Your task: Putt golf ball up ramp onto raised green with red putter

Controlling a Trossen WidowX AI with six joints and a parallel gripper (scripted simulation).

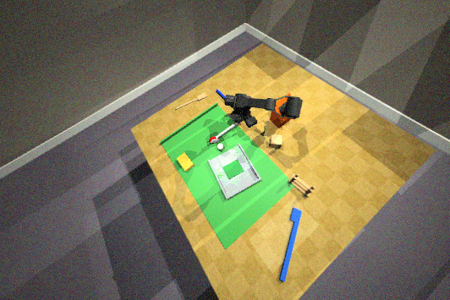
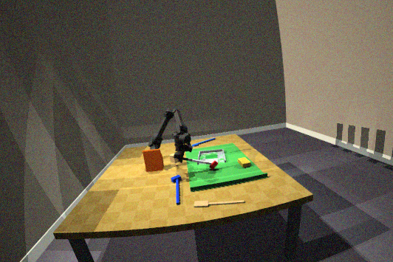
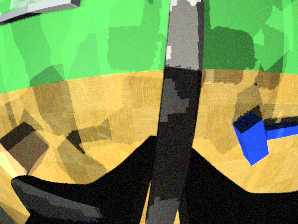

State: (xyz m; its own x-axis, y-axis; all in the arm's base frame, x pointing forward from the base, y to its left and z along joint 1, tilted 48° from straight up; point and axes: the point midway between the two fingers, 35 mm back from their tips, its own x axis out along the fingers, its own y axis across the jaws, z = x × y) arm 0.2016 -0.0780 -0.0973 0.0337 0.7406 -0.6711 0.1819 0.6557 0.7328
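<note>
My gripper tip is now 12 cm short of the red putter and 2 cm to the left of it. From my gripper tip the other things lie so: short blue putter: 23 cm to the right, 6 cm below, 5 cm behind; then tan cube: 22 cm to the left, 5 cm below, 5 cm behind; then white golf ball: 22 cm ahead, 5 cm below, 2 cm to the left.
</note>
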